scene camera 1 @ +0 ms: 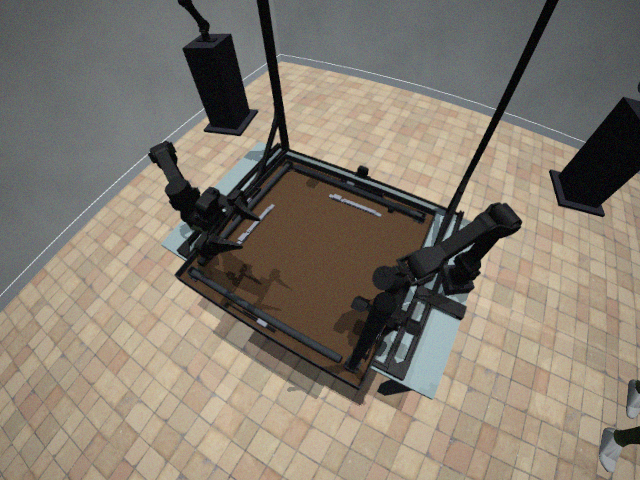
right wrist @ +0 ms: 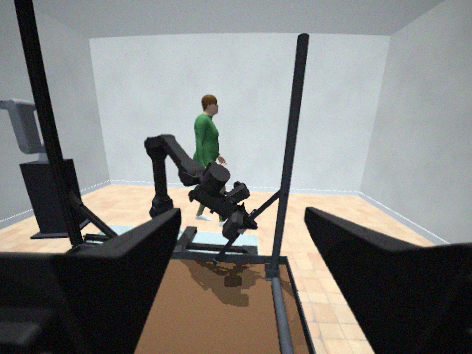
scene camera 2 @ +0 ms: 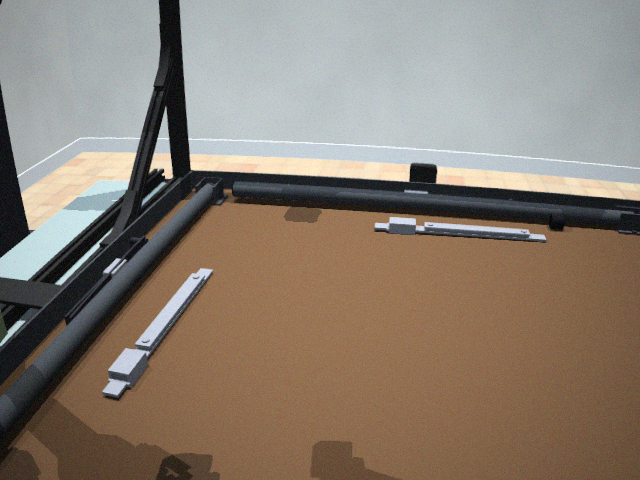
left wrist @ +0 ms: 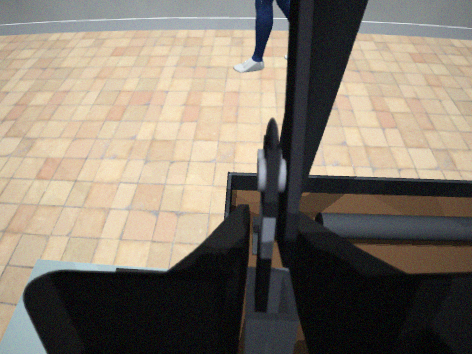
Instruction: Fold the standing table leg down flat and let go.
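The standing table leg (scene camera 1: 369, 328) (left wrist: 332, 60) (right wrist: 291, 130) rises nearly upright from a corner of the upturned table (scene camera 1: 310, 248). A folding brace (right wrist: 267, 203) joins it to the table's edge. My left gripper (left wrist: 263, 214) (right wrist: 257, 226) is shut on this brace, close to its pale-studded joint (left wrist: 271, 172), with the leg beside it. In scene camera 1 the leg and the left arm hide most of the left gripper. My right gripper (scene camera 1: 249, 233) is open and empty, above the far side of the table from the leg, beyond reach of it.
Dark tubes (scene camera 1: 263, 315) (scene camera 2: 336, 195) lie along the table's edges. Pale metal strips (scene camera 1: 356, 204) (scene camera 2: 170, 310) lie on the underside. Two tall black posts (scene camera 1: 271, 77) (scene camera 1: 501, 108) rise at other corners. Pale blue side surfaces (scene camera 1: 444, 341) flank the table. A person in green (right wrist: 206, 140) is beyond the left arm.
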